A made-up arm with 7 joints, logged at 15 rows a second.
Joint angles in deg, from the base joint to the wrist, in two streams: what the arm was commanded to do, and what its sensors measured. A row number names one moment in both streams.
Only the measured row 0 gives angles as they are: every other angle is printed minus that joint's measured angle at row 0.
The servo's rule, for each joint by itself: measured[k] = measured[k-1] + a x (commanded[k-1-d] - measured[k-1]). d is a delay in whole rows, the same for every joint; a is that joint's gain. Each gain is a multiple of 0.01, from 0.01 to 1. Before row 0 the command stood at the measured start. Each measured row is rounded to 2 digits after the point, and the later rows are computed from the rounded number. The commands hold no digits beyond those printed.
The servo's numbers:
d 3
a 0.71 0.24 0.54 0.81 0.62 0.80 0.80
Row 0, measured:
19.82, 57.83, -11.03, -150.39, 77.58, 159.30, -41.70
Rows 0 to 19, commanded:
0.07, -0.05, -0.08, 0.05, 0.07, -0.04, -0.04
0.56, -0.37, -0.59, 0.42, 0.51, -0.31, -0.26
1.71, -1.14, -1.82, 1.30, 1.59, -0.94, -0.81
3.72, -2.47, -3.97, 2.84, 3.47, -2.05, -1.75
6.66, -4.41, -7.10, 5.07, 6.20, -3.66, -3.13
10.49, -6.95, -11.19, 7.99, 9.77, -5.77, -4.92
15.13, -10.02, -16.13, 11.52, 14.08, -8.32, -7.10
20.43, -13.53, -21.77, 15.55, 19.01, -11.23, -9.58
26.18, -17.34, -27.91, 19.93, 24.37, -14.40, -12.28
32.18, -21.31, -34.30, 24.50, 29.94, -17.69, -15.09
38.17, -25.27, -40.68, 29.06, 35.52, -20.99, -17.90
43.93, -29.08, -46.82, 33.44, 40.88, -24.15, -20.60
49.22, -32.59, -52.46, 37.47, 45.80, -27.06, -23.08
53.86, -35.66, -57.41, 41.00, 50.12, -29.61, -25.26
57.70, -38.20, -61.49, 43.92, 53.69, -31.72, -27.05
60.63, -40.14, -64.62, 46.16, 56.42, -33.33, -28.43
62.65, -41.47, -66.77, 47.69, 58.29, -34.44, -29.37
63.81, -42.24, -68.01, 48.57, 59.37, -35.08, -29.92
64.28, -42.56, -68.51, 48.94, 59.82, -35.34, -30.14
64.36, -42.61, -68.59, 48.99, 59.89, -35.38, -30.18
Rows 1 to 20, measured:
0.00, 0.00, 0.00, 0.00, 0.00, 0.00, 0.00
0.00, 0.00, 0.00, 0.00, 0.00, 0.00, 0.00
0.00, 0.00, 0.00, 0.00, 0.00, 0.00, 0.00
0.05, -0.01, -0.04, 0.04, 0.04, -0.03, -0.03
0.41, -0.10, -0.34, 0.35, 0.33, -0.25, -0.21
1.33, -0.35, -1.14, 1.12, 1.11, -0.80, -0.69
3.03, -0.86, -2.67, 2.51, 2.57, -1.80, -1.54
5.61, -1.71, -5.06, 4.58, 4.82, -3.29, -2.81
9.07, -2.97, -8.37, 7.34, 7.89, -5.27, -4.50
13.37, -4.66, -12.56, 10.73, 11.73, -7.71, -6.58
18.38, -6.79, -17.53, 14.63, 16.24, -10.53, -8.98
23.92, -9.32, -23.14, 18.92, 21.28, -13.63, -11.62
29.78, -12.20, -29.17, 23.44, 26.65, -16.88, -14.40
35.74, -15.34, -35.39, 27.99, 32.15, -20.17, -17.20
41.55, -18.64, -41.56, 32.40, 37.56, -23.35, -19.92
47.00, -21.99, -47.45, 36.51, 42.67, -26.32, -22.45
51.87, -25.27, -52.83, 40.15, 47.29, -28.95, -24.70
56.01, -28.37, -57.51, 43.20, 51.26, -31.17, -26.58
59.29, -31.19, -61.35, 45.60, 54.46, -32.90, -28.06
61.68, -33.66, -64.28, 47.29, 56.83, -34.13, -29.11

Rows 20 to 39, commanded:
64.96, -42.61, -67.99, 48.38, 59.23, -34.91, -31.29
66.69, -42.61, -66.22, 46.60, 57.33, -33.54, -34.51
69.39, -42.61, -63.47, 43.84, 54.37, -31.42, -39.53
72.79, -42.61, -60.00, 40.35, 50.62, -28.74, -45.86
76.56, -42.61, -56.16, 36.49, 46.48, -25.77, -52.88
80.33, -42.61, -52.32, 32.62, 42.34, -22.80, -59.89
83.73, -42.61, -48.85, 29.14, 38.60, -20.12, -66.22
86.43, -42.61, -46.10, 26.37, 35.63, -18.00, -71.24
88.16, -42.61, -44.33, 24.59, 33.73, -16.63, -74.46
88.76, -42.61, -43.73, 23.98, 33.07, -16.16, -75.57
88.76, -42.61, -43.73, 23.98, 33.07, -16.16, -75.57
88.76, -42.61, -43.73, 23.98, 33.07, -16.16, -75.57
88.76, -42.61, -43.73, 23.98, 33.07, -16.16, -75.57
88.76, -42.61, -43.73, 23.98, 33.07, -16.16, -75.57
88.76, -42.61, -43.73, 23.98, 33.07, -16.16, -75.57
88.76, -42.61, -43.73, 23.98, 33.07, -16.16, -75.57
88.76, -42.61, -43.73, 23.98, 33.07, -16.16, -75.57
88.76, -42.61, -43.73, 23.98, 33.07, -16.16, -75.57
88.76, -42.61, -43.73, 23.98, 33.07, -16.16, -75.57
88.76, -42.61, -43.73, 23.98, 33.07, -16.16, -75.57
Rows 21 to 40, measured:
63.19, -35.72, -66.29, 48.33, 58.40, -34.89, -29.76
63.96, -37.36, -67.49, 48.82, 59.28, -35.25, -30.06
64.24, -38.62, -68.08, 48.96, 59.66, -35.35, -30.16
64.75, -39.58, -68.03, 48.49, 59.39, -35.00, -31.06
66.13, -40.31, -67.05, 46.96, 58.11, -33.83, -33.82
68.44, -40.86, -65.12, 44.43, 55.79, -31.90, -38.39
71.53, -41.28, -62.36, 41.13, 52.58, -29.37, -44.37
75.10, -41.60, -59.01, 37.37, 48.80, -26.49, -51.18
78.81, -41.84, -55.40, 33.52, 44.79, -23.54, -58.15
82.30, -42.02, -51.86, 29.97, 40.95, -20.80, -64.61
85.23, -42.16, -48.75, 27.05, 37.65, -18.56, -69.91
87.31, -42.27, -46.36, 25.06, 35.22, -17.02, -73.55
88.34, -42.35, -44.94, 24.19, 33.89, -16.33, -75.17
88.64, -42.41, -44.29, 24.02, 33.38, -16.19, -75.49
88.73, -42.46, -43.99, 23.99, 33.19, -16.17, -75.55
88.75, -42.50, -43.85, 23.98, 33.12, -16.16, -75.57
88.76, -42.53, -43.79, 23.98, 33.09, -16.16, -75.57
88.76, -42.55, -43.76, 23.98, 33.08, -16.16, -75.57
88.76, -42.56, -43.74, 23.98, 33.07, -16.16, -75.57
88.76, -42.57, -43.73, 23.98, 33.07, -16.16, -75.57

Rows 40 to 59, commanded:
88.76, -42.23, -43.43, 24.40, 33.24, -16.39, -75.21
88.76, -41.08, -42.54, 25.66, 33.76, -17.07, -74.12
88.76, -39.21, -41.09, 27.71, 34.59, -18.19, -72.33
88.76, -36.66, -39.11, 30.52, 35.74, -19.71, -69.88
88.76, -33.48, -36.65, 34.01, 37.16, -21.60, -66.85
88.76, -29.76, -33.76, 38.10, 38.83, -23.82, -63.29
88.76, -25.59, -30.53, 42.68, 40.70, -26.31, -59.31
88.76, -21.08, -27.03, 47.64, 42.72, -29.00, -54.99
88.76, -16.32, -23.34, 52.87, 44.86, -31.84, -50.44
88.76, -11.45, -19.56, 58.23, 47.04, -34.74, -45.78
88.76, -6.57, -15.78, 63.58, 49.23, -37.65, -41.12
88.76, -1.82, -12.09, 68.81, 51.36, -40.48, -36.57
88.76, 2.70, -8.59, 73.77, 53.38, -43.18, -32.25
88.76, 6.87, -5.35, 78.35, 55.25, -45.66, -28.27
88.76, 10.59, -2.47, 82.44, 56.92, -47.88, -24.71
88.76, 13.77, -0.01, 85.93, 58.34, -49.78, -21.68
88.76, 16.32, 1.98, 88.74, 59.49, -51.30, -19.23
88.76, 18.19, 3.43, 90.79, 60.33, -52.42, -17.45
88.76, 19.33, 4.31, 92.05, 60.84, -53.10, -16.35
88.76, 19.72, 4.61, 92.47, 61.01, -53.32, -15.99
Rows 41 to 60, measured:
88.76, -42.58, -43.73, 23.98, 33.07, -16.16, -75.57
88.76, -42.59, -43.73, 23.98, 33.07, -16.16, -75.57
88.76, -42.59, -43.73, 23.98, 33.07, -16.16, -75.57
88.76, -42.50, -43.57, 24.32, 33.18, -16.34, -75.28
88.76, -42.16, -43.01, 25.41, 33.54, -16.92, -74.35
88.76, -41.45, -41.97, 27.27, 34.19, -17.94, -72.73
88.76, -40.30, -40.43, 29.90, 35.15, -19.36, -70.45
88.76, -38.66, -38.39, 33.23, 36.40, -21.15, -67.57
88.76, -36.52, -35.89, 37.17, 37.91, -23.29, -64.15
88.76, -33.90, -33.00, 41.63, 39.64, -25.71, -60.28
88.76, -30.82, -29.78, 46.50, 41.55, -28.34, -56.05
88.76, -27.34, -26.30, 51.66, 43.60, -31.14, -51.56
88.76, -23.53, -22.66, 56.98, 45.73, -34.02, -46.94
88.76, -19.46, -18.94, 62.33, 47.90, -36.92, -42.28
88.76, -15.23, -15.24, 67.58, 50.05, -39.77, -37.71
88.76, -10.93, -11.65, 72.59, 52.11, -42.50, -33.34
88.76, -6.66, -8.25, 77.26, 54.06, -45.03, -29.28
88.76, -2.52, -5.13, 81.46, 55.83, -47.31, -25.62
88.76, 1.39, -2.37, 85.08, 57.39, -49.29, -22.47
88.76, 4.97, -0.02, 88.04, 58.69, -50.90, -19.88

